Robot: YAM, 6 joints.
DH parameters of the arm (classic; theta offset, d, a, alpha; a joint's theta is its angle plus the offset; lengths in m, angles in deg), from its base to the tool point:
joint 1: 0 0.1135 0.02 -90
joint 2: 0 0 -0.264 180
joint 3: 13.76 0 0.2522 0
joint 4: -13.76 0 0.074 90
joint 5: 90 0 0 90
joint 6: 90 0.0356 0 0
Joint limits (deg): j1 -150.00..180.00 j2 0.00..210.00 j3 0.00..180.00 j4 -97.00..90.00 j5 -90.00..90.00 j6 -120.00..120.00
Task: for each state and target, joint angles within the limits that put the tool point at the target. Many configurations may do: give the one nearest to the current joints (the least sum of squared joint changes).
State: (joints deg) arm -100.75 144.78 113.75 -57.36 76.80 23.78
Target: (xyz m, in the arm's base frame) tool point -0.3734 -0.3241 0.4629
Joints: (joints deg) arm -135.46 132.90 155.82 -19.57 60.25 23.78
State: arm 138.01 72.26 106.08 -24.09 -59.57 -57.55
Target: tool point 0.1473 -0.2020 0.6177
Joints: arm 133.03 41.09 136.22 -12.82 -57.93 -57.55
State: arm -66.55 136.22 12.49 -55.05 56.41 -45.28
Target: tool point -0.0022 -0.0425 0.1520
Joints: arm -51.09 149.38 1.86 -97.00 52.94 -45.28
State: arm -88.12 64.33 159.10 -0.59 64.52 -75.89
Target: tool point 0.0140 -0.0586 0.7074
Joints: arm -49.76 78.95 146.36 -5.50 49.73 -75.89
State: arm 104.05 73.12 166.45 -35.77 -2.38 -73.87
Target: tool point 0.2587 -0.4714 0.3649
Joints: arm 118.84 26.24 180.00 -20.81 -1.31 -73.87
